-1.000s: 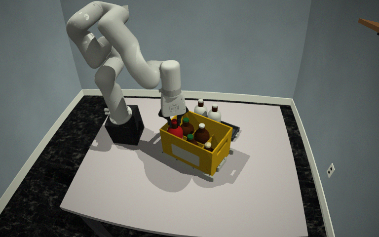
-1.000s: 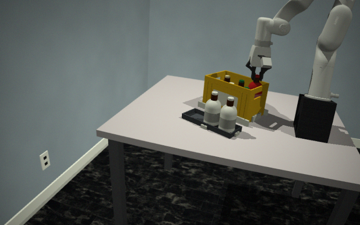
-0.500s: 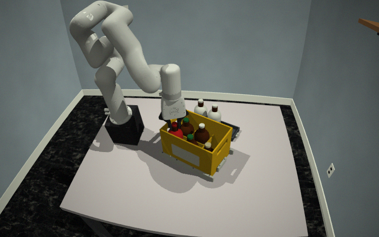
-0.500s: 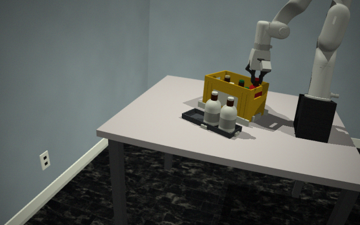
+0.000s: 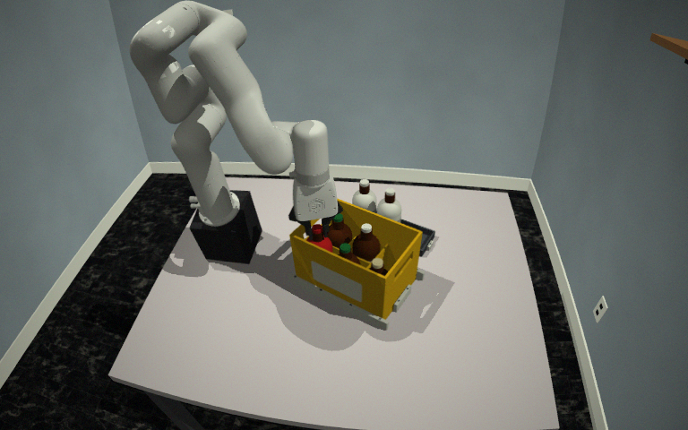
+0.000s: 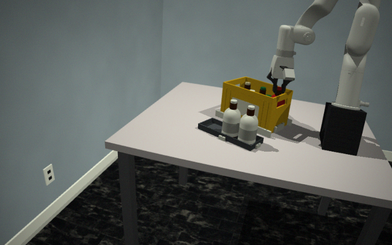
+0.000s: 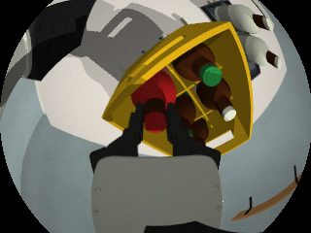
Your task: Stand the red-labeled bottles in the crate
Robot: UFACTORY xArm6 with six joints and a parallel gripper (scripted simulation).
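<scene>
Now: the red-labeled bottle 7 cm below my hand. From my hand the other things lie so: crate 10 cm ahead, 1 cm to the right, 10 cm below.
</scene>
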